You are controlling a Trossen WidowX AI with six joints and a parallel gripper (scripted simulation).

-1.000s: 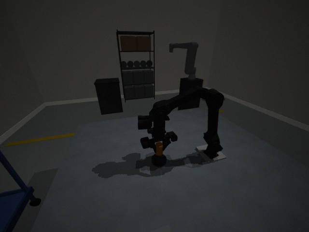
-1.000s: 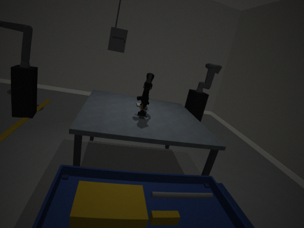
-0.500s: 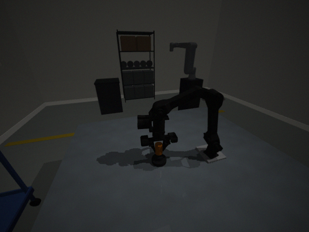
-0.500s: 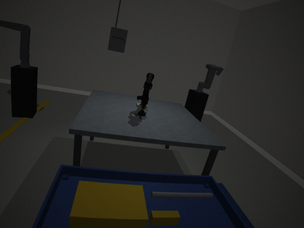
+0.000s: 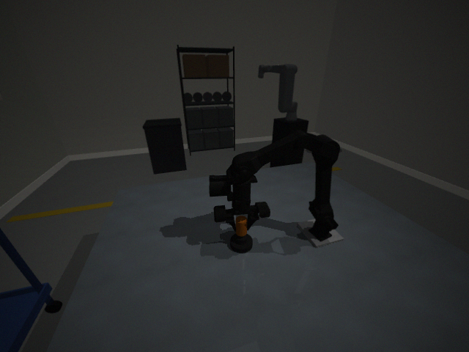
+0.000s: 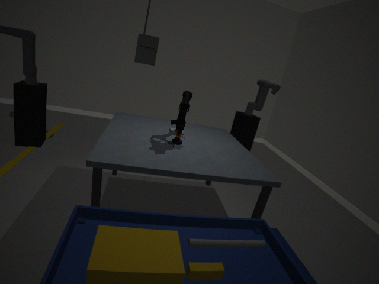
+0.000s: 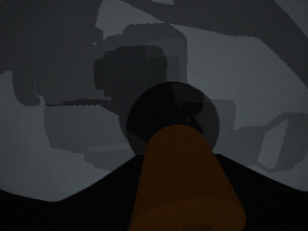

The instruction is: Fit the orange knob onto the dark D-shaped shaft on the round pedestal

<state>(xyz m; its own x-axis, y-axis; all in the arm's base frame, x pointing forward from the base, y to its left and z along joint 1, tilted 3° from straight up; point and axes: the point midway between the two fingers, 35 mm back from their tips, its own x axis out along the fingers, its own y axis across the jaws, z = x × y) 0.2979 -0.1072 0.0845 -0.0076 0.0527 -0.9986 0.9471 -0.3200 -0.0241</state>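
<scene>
Now: the orange knob 2 cm above my gripper tip. The rest, counted from my gripper tip: dark round pedestal (4 cm below).
</scene>
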